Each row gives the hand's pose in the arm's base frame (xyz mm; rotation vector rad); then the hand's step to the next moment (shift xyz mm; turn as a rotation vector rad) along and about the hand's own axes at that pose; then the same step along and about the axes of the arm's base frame.
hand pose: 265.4 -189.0 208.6 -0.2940 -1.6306 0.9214
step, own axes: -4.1 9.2 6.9 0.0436 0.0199 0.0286
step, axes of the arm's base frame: -7.7 0.6 -9.4 -0.0444 0.0292 0.0171
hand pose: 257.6 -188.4 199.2 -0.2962 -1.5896 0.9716
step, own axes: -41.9 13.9 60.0 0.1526 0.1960 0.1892
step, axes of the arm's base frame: -47.2 -44.3 -36.9 -0.2760 0.1433 -0.0276
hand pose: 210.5 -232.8 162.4 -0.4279 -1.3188 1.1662
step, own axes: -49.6 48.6 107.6 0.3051 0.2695 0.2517
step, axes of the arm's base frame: -107.9 -59.0 -35.5 -0.3881 0.2799 0.0091
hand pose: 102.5 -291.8 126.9 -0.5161 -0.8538 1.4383
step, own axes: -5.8 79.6 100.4 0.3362 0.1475 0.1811
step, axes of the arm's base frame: -127.3 -15.9 0.1 -0.2585 0.3108 0.0646
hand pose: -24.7 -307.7 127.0 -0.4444 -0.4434 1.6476
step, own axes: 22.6 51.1 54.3 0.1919 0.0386 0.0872
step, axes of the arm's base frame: -74.3 14.8 18.4 -0.1006 0.1832 0.0472
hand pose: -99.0 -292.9 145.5 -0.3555 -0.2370 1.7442
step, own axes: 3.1 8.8 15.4 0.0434 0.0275 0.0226
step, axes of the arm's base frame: -14.2 1.8 10.9 -0.0410 0.0377 0.0068
